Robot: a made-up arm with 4 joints. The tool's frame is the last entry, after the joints.
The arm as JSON. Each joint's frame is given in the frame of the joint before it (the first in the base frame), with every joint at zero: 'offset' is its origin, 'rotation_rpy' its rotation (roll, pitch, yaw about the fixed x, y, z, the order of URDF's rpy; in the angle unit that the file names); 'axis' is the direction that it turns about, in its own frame. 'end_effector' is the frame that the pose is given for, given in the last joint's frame.
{
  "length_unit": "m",
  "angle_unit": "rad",
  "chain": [
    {
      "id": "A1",
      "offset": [
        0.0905,
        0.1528,
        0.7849
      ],
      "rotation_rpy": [
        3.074,
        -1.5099,
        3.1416
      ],
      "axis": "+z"
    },
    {
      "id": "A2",
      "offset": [
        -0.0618,
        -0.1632,
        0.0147
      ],
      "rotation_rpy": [
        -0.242,
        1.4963,
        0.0
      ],
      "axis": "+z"
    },
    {
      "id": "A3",
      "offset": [
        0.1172,
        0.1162,
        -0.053
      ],
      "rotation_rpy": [
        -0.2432,
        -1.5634,
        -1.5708
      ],
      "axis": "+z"
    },
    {
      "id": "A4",
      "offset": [
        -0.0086,
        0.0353,
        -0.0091
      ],
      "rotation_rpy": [
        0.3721,
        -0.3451,
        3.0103
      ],
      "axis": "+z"
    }
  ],
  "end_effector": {
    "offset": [
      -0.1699,
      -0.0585,
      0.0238
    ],
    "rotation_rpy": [
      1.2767,
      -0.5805,
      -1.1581
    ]
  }
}
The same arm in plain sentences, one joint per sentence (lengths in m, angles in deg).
The arm has four revolute joints in a row. What follows holds with every joint at zero, and every direction is one of the base frame's. Joint 1 lies 0.0905 m along +x and 0.1528 m along +y and 0.7849 m along +z from the base frame's origin and rotates about the direction (-0.995871, 0.067498, -0.060698). Joint 2 lies 0.0219 m along -x and 0.1618 m along -y and 0.0632 m along -z from joint 1 and rotates about the direction (-0.114696, 0.243993, 0.962971). Joint 3 lies 0.1333 m along +x and 0.0916 m along +y and 0.0624 m along -z from joint 2 and rotates about the direction (0.332094, 0.924484, -0.187197). Joint 4 lies 0.0310 m along +x and 0.0210 m along -y from joint 3 and rotates about the direction (0.548405, 0.800308, 0.242402). The tool frame, which is the frame that the pose is given for, lies 0.0009 m along +x and 0.0252 m along -y and 0.1795 m along +z from joint 4; its axes are the base frame's turned by roll 0.00, pitch 0.00 and yaw 0.00 deg (as in URDF: about the fixed x, then y, then z).
